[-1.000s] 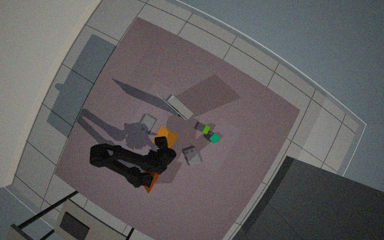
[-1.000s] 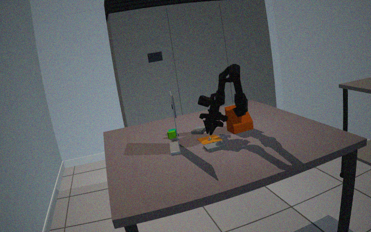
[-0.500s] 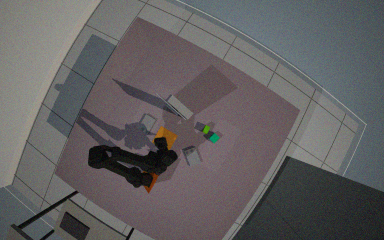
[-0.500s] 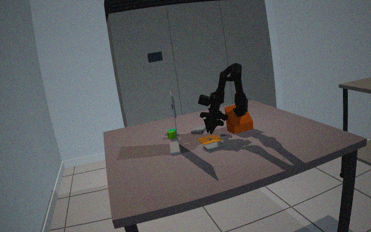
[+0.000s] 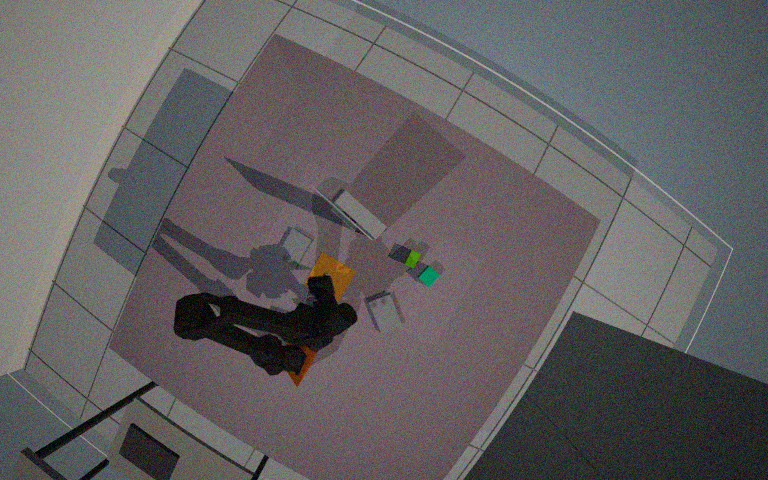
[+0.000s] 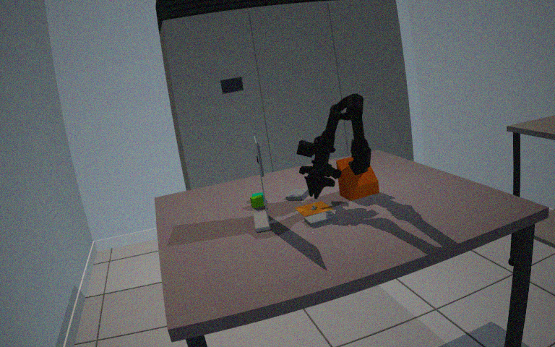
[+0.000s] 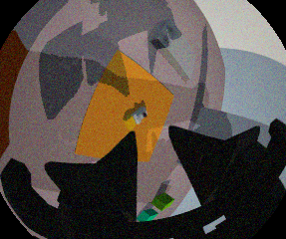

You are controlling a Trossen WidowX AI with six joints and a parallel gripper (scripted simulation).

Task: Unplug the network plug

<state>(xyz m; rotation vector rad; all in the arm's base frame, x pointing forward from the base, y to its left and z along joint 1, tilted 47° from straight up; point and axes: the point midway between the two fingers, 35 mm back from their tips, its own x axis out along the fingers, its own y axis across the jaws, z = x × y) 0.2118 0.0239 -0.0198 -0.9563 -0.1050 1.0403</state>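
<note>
My gripper tip is now 3 cm above the grey network plug, 1 cm to the right of it and 1 cm short of it. The rest, counted from my gripper tip: orange marked square 4 cm below, 1 cm to the left, 1 cm ahead; upright panel 21 cm ahead, 10 cm above.
</note>
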